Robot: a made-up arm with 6 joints.
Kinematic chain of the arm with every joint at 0, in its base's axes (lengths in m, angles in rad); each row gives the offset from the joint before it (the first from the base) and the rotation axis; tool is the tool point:
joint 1: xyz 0 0 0.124 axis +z
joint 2: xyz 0 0.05 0 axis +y
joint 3: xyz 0 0 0.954 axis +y
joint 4: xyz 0 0 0.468 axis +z
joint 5: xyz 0 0 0 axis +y
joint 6: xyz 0 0 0.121 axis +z
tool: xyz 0 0 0
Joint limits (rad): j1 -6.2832..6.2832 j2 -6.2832..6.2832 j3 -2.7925..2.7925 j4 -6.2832..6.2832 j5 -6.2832..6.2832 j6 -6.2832..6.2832
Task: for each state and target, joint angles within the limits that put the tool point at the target. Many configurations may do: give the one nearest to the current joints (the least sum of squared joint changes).
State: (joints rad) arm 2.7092 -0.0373 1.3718 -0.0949 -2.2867 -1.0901
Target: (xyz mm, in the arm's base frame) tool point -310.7 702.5 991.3
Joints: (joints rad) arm 1.9219 0.3925 1.4478 -0.0011 -2.2615 -1.0901
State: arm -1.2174 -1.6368 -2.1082 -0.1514 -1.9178 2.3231
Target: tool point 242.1 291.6 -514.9
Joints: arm -2.0170 -2.1419 -2.0501 -0.3709 -1.8149 2.3231
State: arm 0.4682 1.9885 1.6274 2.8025 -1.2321 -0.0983
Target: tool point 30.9 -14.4 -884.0
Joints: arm 0.3549 2.5912 1.5602 2.4392 -1.2522 -0.0983
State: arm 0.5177 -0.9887 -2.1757 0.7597 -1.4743 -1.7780
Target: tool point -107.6 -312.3 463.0
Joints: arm 1.1405 -0.5845 -2.7925 0.7660 -1.3868 -1.7780
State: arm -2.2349 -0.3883 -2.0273 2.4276 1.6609 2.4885
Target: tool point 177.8 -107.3 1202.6
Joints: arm -2.8315 0.3155 -1.3852 2.0642 1.6213 2.4885
